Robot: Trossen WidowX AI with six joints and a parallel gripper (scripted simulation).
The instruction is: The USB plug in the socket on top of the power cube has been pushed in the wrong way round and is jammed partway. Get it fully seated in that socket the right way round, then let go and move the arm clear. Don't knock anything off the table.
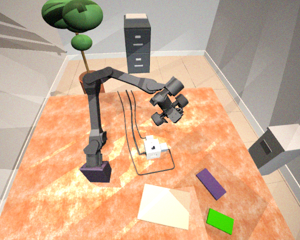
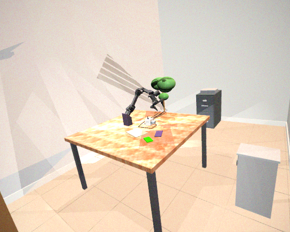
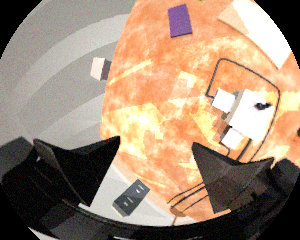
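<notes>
My gripper tip is now 13 cm past the dark USB plug, 11 cm to the left of it and 9 cm above it. From my gripper tip the other things lie so: sheet (13 cm behind, 37 cm to the right, 18 cm below); green card (10 cm ahead, 48 cm to the right, 18 cm below); purple card (13 cm ahead, 32 cm to the right, 18 cm below).
</notes>
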